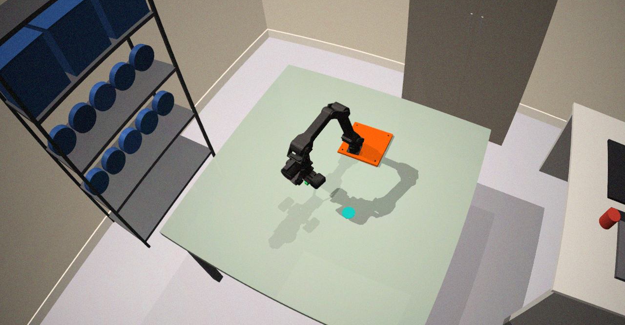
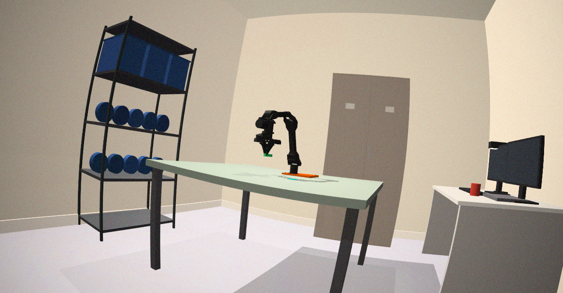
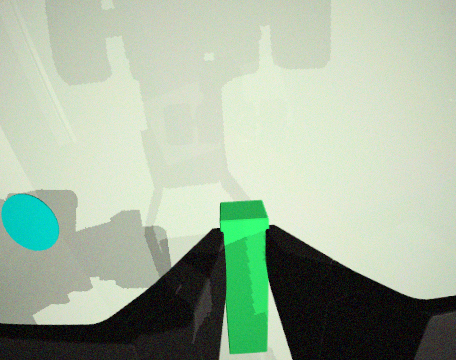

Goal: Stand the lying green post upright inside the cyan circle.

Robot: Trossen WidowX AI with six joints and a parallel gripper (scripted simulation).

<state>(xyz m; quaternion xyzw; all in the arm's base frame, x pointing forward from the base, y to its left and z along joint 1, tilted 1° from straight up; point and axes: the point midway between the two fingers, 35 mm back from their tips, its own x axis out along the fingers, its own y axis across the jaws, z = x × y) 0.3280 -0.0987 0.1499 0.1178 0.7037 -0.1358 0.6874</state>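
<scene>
Now: gripper tip 20 mm short of the cyan circle, 200 mm to the right of it and 130 mm above it. The rest, counted from my gripper tip: green post (20 mm behind, 10 mm to the left).
</scene>
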